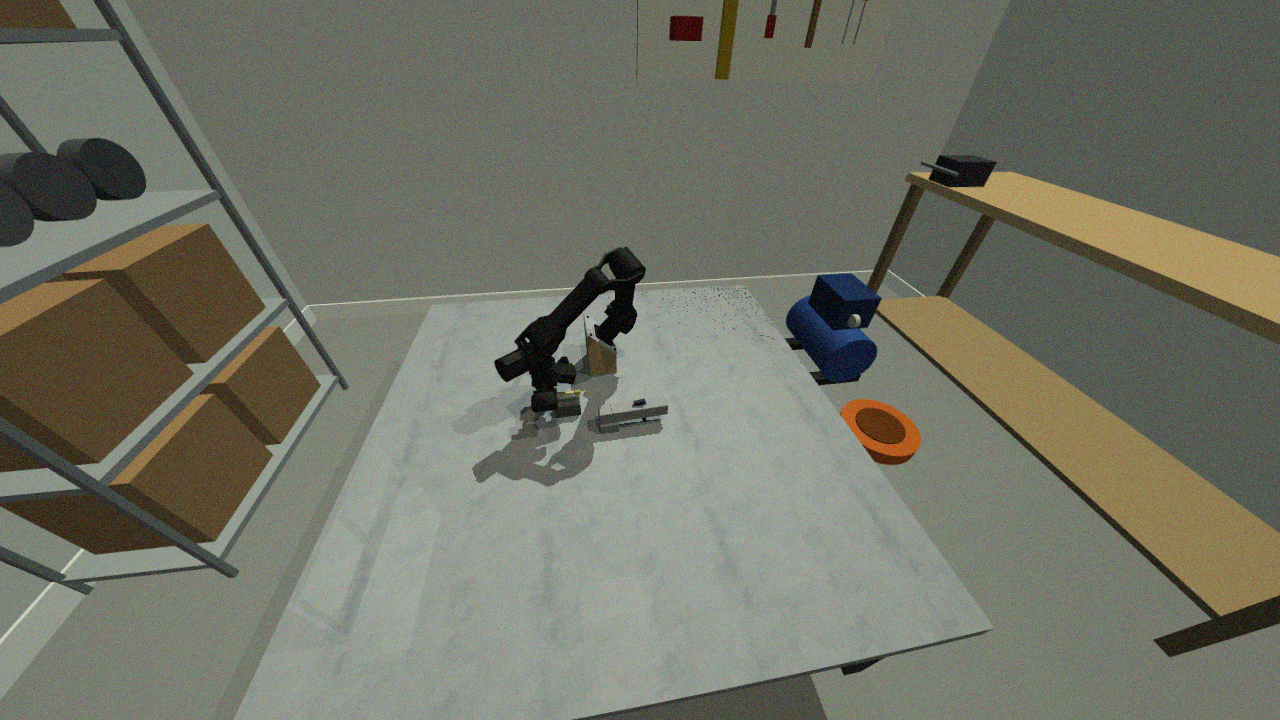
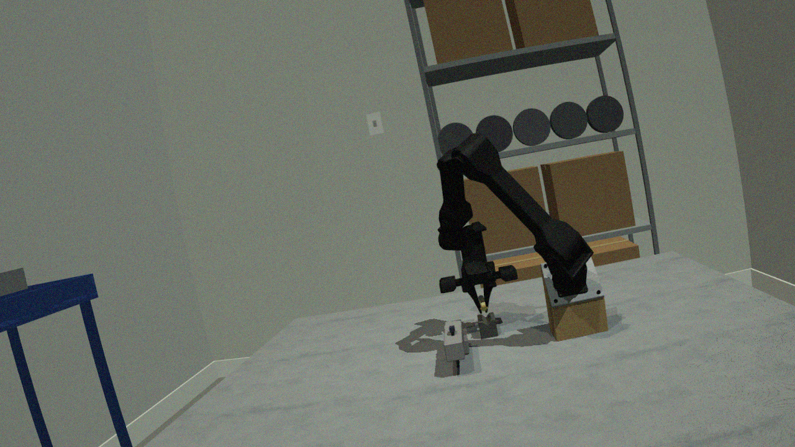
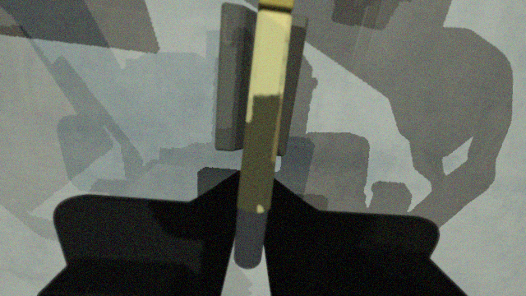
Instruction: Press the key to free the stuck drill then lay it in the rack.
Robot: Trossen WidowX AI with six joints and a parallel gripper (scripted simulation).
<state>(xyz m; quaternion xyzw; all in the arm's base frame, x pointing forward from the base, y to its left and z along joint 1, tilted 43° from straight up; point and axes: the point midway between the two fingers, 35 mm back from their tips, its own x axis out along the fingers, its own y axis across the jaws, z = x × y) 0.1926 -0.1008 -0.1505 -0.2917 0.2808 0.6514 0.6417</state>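
The drill is 4 cm to the left of my gripper tip and 3 cm above it. From my gripper tip the other things lie so: rack: 5 cm to the left, 2 cm below; black key: 7 cm ahead, 25 cm to the left, 1 cm above; grey fixture block: 7 cm ahead, 22 cm to the left.
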